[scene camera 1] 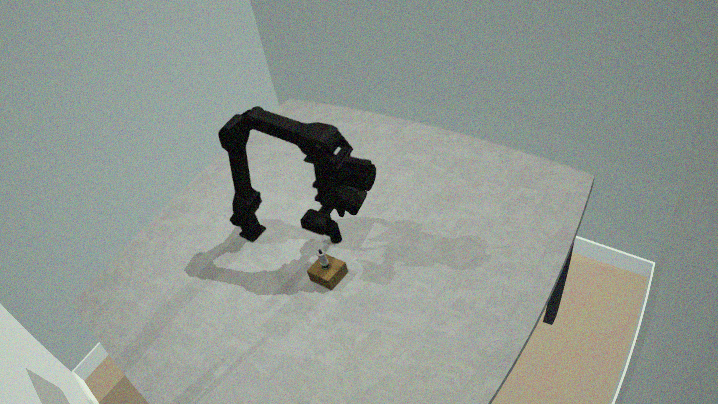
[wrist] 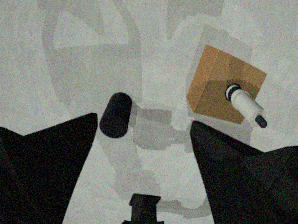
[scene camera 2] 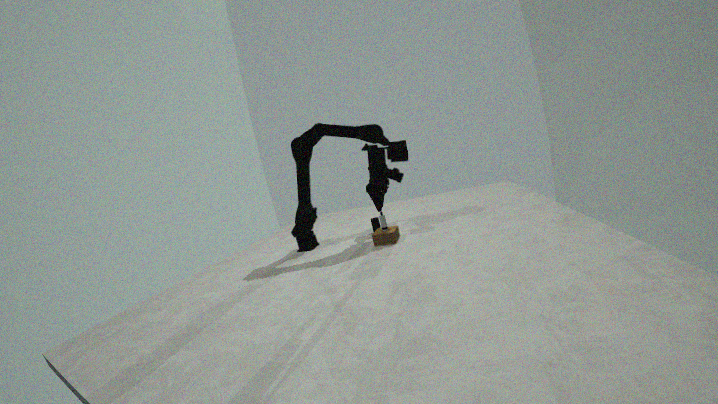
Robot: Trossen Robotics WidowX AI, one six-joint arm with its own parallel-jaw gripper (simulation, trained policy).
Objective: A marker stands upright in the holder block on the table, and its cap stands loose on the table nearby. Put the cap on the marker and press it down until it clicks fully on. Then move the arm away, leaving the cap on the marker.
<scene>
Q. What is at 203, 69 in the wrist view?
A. A tan holder block.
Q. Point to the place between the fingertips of my gripper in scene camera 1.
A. At 334, 225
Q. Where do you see a black marker cap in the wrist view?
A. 115, 123
</scene>
